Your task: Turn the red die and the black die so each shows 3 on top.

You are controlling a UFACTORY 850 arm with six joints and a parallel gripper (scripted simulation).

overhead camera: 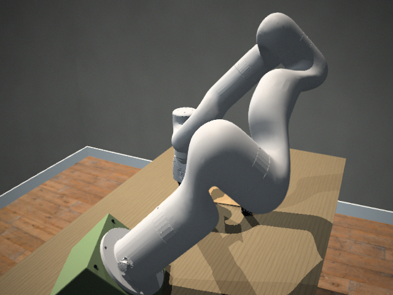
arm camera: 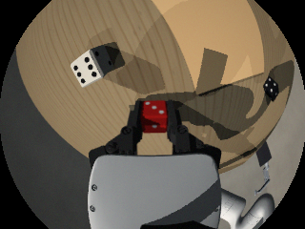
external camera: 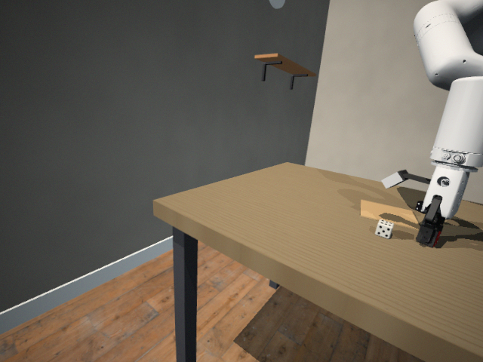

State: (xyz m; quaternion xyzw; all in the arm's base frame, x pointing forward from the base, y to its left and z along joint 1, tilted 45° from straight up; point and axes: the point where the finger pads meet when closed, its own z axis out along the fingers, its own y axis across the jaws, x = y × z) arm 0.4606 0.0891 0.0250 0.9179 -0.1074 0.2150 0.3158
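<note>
The white die is 90 mm ahead of my hand, 30 mm to the left of it and 10 mm below it. The rest, counted from my hand: red die: 10 mm below; then tan mat: 120 mm to the right, 80 mm ahead, 20 mm below; then black die: 230 mm to the right, 20 mm behind, 10 mm below.
</note>
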